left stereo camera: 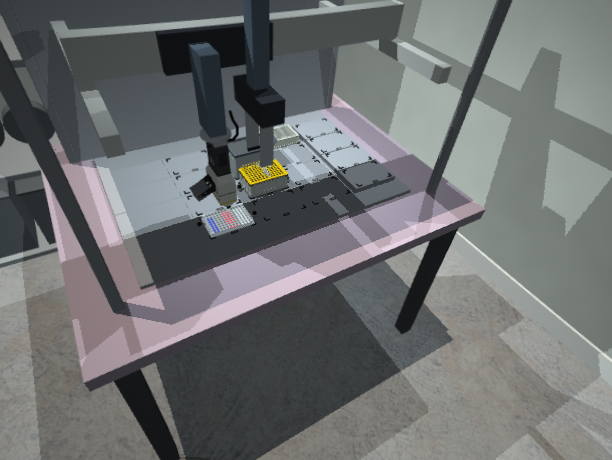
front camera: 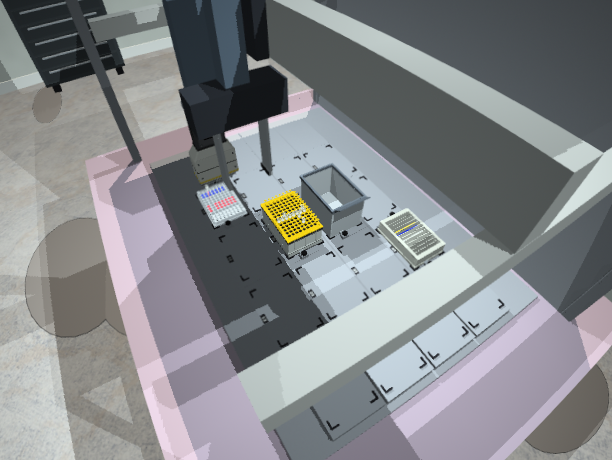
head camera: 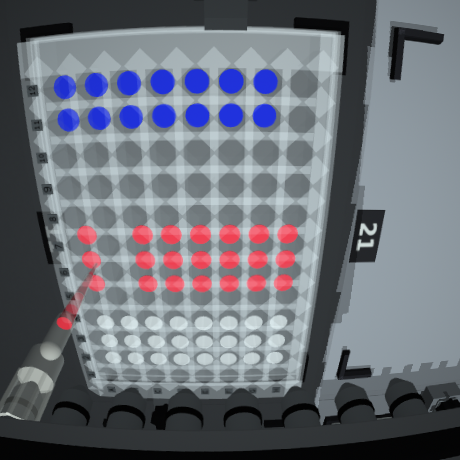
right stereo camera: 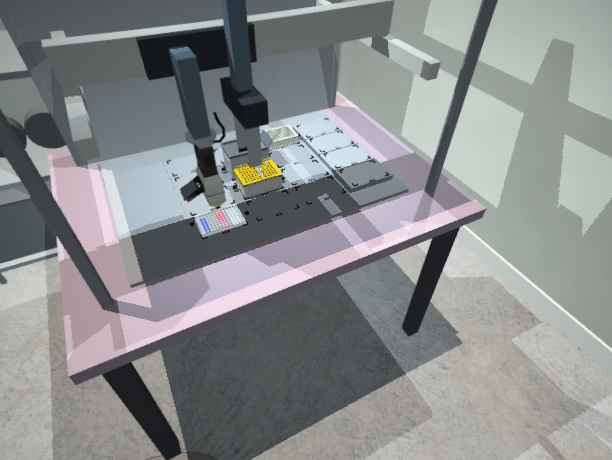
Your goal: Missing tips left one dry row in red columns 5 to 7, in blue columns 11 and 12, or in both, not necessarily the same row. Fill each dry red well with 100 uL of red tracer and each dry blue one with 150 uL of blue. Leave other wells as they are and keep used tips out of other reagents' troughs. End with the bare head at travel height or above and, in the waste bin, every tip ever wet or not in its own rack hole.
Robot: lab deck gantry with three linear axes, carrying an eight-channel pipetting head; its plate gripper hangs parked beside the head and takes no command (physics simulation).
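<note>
The well plate [front camera: 231, 218] [head camera: 180, 41] [left stereo camera: 210, 231] [right stereo camera: 202, 231] has blue wells [head camera: 197, 81] in columns 11 and 12, dry at the right-end row in the head view. Its red wells [head camera: 200, 259] in columns 5 to 7 are dry in the second row from the left. The pipetting head [front camera: 214, 162] [left stereo camera: 226, 192] [right stereo camera: 214, 192] is low over the plate. Its leftmost channel bears a tip [head camera: 74, 303] holding red liquid; its end overlaps the left red wells; its height is unclear. Seven channels are bare. The parked gripper [front camera: 247, 175] is open, fingers apart, with nothing between them.
The yellow tip rack [front camera: 305, 244] [left stereo camera: 266, 189] [right stereo camera: 261, 189] has empty holes near its middle. The grey waste bin [front camera: 345, 220] stands behind it. The trough rack [front camera: 436, 248] [left stereo camera: 287, 139] [right stereo camera: 284, 141] has a yellow and a blue strip. The gantry beam [front camera: 425, 90] spans above.
</note>
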